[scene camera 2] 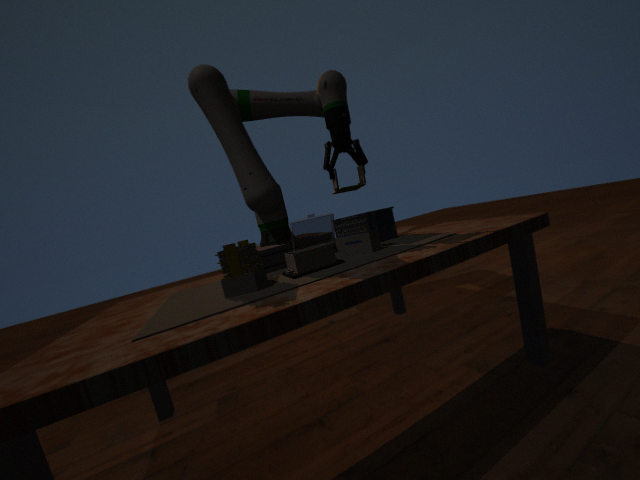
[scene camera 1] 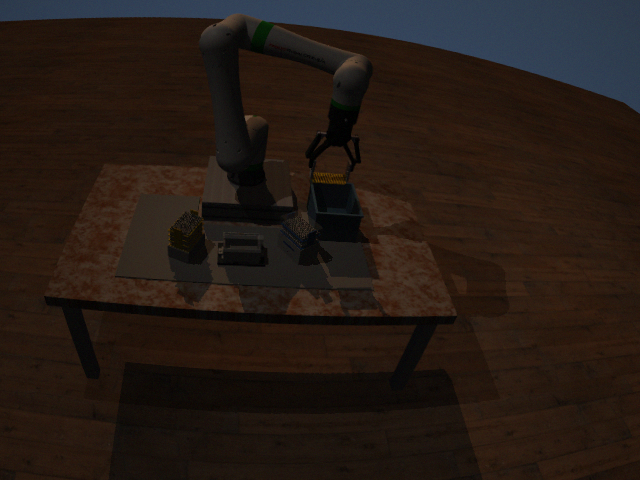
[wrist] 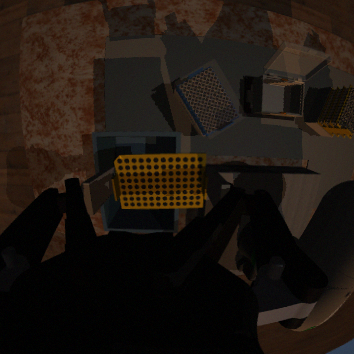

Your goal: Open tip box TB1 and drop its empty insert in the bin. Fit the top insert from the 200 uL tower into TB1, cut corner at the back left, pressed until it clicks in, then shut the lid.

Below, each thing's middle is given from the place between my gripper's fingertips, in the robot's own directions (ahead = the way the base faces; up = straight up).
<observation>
Now: the blue bin [scene camera 1: 336, 208] 17 cm below my hand, 6 cm behind it and 5 cm to the left of it. The rest, counted from my hand: blue tip tower [scene camera 2: 357, 234] (17 cm below, 12 cm ahead, 8 cm to the right); clear lid [wrist: 290, 59] (26 cm to the right, 23 cm ahead, 13 cm below).
</observation>
